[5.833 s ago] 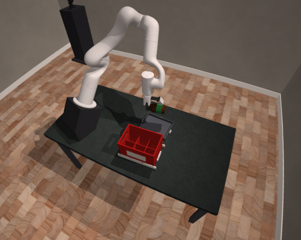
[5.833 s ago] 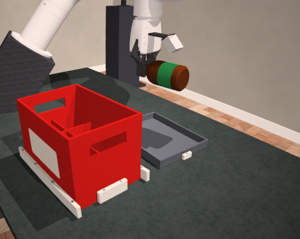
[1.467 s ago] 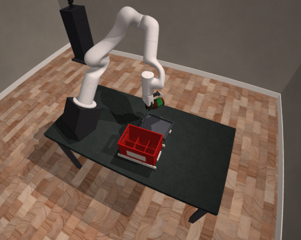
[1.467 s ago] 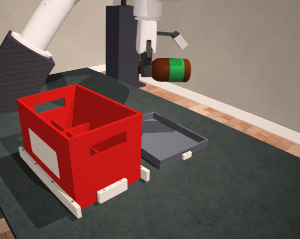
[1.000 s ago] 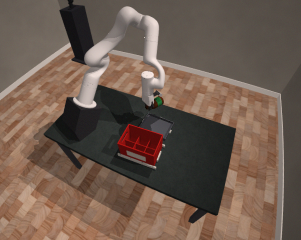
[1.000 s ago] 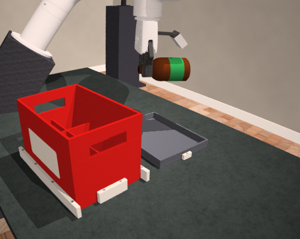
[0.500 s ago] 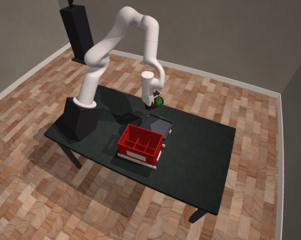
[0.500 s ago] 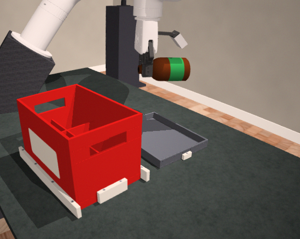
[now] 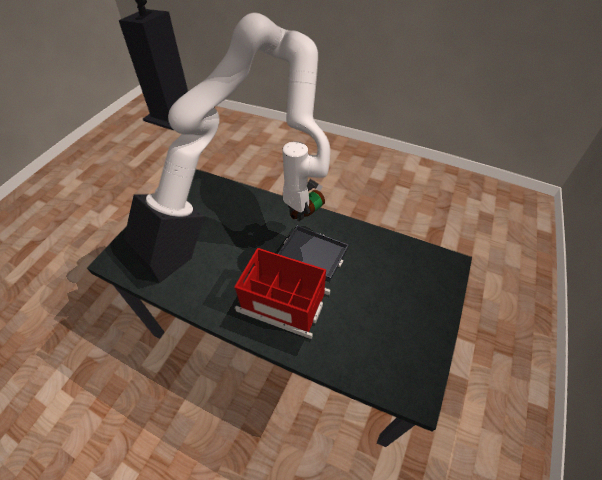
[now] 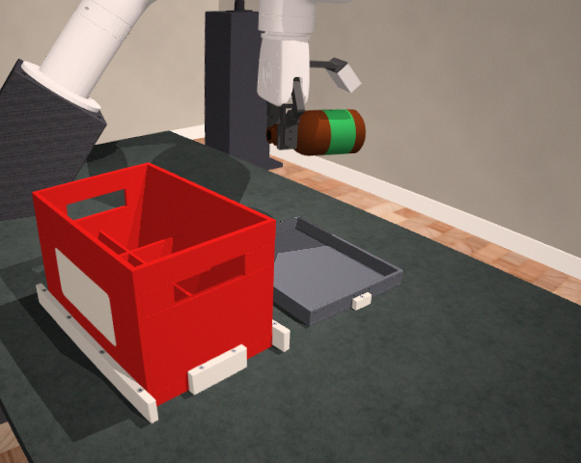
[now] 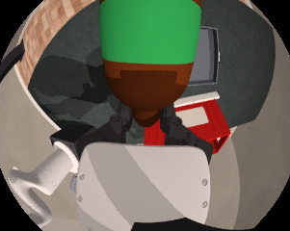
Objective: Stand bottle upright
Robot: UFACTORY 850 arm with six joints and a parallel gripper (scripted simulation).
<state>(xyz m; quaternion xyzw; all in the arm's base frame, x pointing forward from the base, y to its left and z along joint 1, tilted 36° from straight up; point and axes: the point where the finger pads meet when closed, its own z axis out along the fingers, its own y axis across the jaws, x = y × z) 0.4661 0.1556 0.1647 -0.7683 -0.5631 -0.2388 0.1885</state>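
Now: the brown bottle 10 mm ahead of my hand and 50 mm to the left of it. From my hand the other things lie so: grey shallow tray: 80 mm ahead, 10 mm to the right, 190 mm below; then red crate: 90 mm ahead, 280 mm to the right, 120 mm below.
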